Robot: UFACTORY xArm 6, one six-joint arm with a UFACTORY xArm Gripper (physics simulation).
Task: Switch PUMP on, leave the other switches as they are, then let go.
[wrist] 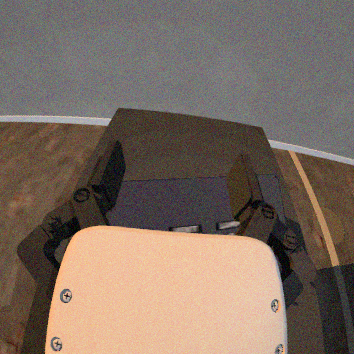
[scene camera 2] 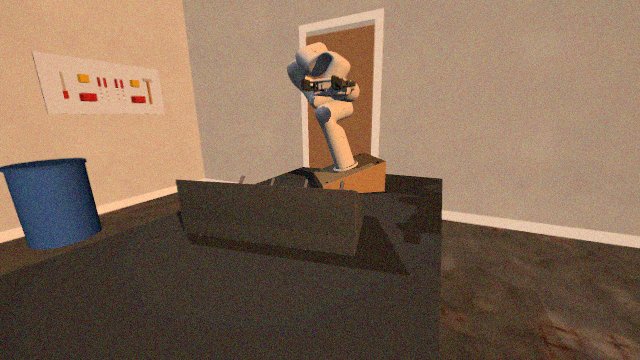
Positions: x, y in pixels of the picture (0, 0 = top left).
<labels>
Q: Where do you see a switch panel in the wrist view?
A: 201, 204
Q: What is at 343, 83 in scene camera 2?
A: The gripper.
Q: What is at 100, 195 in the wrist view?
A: The gripper.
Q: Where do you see a switch panel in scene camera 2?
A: At 326, 220
</labels>
